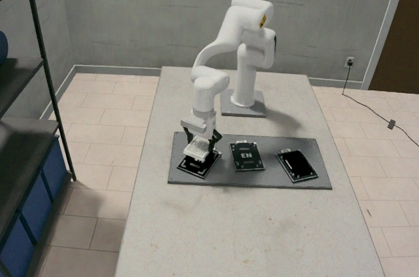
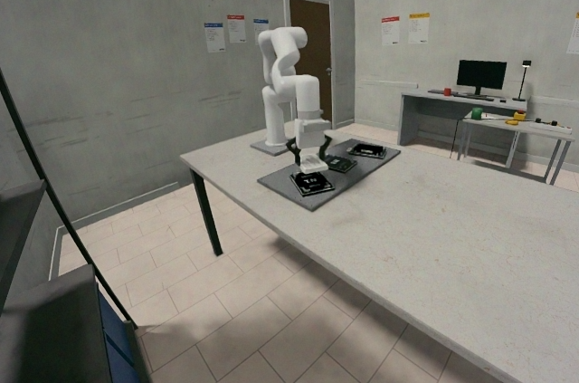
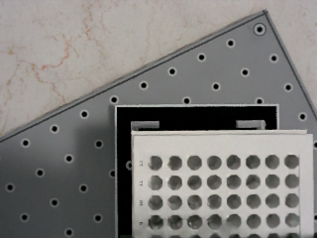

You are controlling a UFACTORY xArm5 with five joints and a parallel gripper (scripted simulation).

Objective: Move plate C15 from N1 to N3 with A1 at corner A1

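My gripper is now 19 cm to the right of the nest N3, 9 cm above it and 3 cm past it. Round my hand: black plate (40 cm to the left, 8 cm below, 2 cm ahead); then white plate (1 cm below).
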